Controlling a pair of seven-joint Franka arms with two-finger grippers.
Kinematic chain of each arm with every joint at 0, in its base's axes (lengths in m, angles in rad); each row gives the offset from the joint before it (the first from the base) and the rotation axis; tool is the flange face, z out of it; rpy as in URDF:
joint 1: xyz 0 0 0.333 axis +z
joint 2: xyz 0 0 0 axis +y
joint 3: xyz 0 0 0.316 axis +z
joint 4: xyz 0.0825 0 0 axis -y
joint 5: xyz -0.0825 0 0.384 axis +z
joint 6: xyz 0 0 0 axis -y
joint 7: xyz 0.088 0 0 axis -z
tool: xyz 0 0 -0.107 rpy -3.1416 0 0
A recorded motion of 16 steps. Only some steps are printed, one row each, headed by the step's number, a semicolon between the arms.
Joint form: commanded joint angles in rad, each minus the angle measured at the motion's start. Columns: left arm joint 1, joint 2, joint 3, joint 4, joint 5, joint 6, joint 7; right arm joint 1, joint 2, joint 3, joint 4, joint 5, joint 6, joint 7.
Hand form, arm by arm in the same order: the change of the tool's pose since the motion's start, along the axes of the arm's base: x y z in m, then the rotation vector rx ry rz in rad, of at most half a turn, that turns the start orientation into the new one. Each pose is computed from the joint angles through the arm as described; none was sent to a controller.
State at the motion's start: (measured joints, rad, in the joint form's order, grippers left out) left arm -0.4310 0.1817 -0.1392 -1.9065 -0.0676 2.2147 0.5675; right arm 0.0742 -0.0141 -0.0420 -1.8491 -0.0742 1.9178 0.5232
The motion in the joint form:
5: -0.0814 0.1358 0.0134 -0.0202 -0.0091 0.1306 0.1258; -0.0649 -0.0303 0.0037 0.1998 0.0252 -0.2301 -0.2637
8: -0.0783 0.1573 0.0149 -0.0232 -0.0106 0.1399 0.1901; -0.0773 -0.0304 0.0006 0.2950 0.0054 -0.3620 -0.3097
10: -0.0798 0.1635 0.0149 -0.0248 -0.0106 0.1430 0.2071; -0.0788 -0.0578 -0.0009 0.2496 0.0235 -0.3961 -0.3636
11: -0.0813 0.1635 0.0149 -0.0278 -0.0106 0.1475 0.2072; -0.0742 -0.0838 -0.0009 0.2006 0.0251 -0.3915 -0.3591
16: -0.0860 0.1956 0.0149 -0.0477 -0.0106 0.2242 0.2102; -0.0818 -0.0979 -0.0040 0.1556 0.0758 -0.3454 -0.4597
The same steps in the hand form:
5: -0.0118 -0.0411 -0.0803 0.0069 0.0130 -0.1764; -0.0156 -0.0341 0.0921 0.0017 0.0149 0.1835
8: -0.0101 -0.0388 -0.0942 0.0149 0.0189 -0.2338; -0.0282 -0.0449 0.1253 -0.0158 0.0566 0.2056
10: -0.0108 -0.0394 -0.0985 0.0174 0.0209 -0.2519; -0.0406 -0.0445 0.1154 0.0092 0.1082 0.2566
11: -0.0117 -0.0399 -0.0994 0.0169 0.0195 -0.2532; -0.0486 -0.0417 0.1064 0.0149 0.1257 0.2572
16: -0.0124 -0.0423 -0.1206 0.0054 -0.0025 -0.2539; -0.0490 -0.0419 0.0965 0.0595 0.1040 0.3517

